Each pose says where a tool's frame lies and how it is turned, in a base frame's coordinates. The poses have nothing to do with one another.
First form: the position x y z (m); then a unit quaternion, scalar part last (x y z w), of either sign.
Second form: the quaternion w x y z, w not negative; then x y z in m. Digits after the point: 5 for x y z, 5 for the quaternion.
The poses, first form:
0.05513 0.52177 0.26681 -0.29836 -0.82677 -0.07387 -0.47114
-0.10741 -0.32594 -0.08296 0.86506 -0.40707 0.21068 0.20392
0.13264 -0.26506 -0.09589 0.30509 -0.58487 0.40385 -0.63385
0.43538 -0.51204 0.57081 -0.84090 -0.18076 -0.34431 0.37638
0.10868 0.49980 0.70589 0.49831 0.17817 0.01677 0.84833
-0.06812 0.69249 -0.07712 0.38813 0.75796 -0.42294 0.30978
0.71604 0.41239 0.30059 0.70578 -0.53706 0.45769 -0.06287
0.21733 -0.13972 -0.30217 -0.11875 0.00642 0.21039 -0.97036
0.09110 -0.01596 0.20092 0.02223 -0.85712 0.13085 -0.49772
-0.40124 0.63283 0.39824 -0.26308 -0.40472 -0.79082 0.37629
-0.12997 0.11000 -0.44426 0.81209 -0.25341 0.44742 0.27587
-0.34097 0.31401 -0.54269 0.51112 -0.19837 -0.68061 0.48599
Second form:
0.47114 0.29836 0.82677 0.07387 0.05513 0.52177 0.26681
0.20392 0.86506 -0.40707 0.21068 -0.10741 -0.32594 -0.08296
0.63385 -0.30509 0.58487 -0.40385 0.13264 -0.26506 -0.09589
0.37638 -0.84090 -0.18076 -0.34431 0.43538 -0.51204 0.57081
0.84833 0.49831 0.17817 0.01677 0.10868 0.49980 0.70589
0.30978 0.38813 0.75796 -0.42294 -0.06812 0.69249 -0.07712
0.06287 -0.70578 0.53706 -0.45769 0.71604 0.41239 0.30059
0.97036 0.11875 -0.00642 -0.21039 0.21733 -0.13972 -0.30217
0.49772 -0.02223 0.85712 -0.13085 0.09110 -0.01596 0.20092
0.37629 -0.26308 -0.40472 -0.79082 -0.40124 0.63283 0.39824
0.27587 0.81209 -0.25341 0.44742 -0.12997 0.11000 -0.44426
0.48599 0.51112 -0.19837 -0.68061 -0.34097 0.31401 -0.54269

